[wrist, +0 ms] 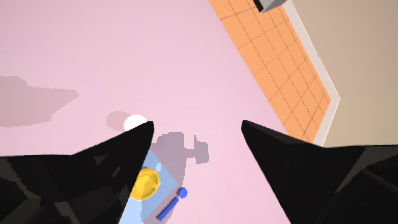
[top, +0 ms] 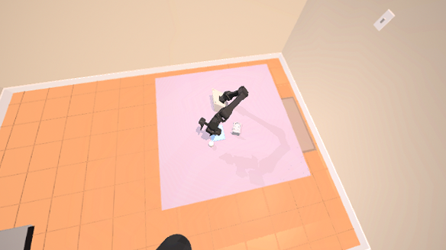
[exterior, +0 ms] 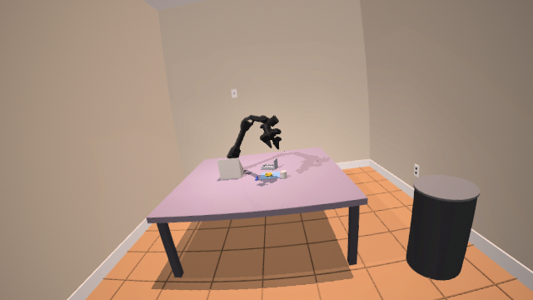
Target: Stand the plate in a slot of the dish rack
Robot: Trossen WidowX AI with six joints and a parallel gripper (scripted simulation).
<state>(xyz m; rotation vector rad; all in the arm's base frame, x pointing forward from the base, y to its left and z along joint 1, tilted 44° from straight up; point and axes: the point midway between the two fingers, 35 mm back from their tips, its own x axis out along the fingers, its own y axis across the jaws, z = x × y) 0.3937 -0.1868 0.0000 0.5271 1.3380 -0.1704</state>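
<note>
The yellow plate is 8 cm behind my gripper tip, 8 cm to the left of it and 22 cm below it. Round my gripper tip: light blue mat: 8 cm behind, 10 cm to the left, 23 cm below; then blue spoon: 17 cm behind, 4 cm to the left, 23 cm below; then white cup: 4 cm ahead, 4 cm to the left, 21 cm below.
</note>
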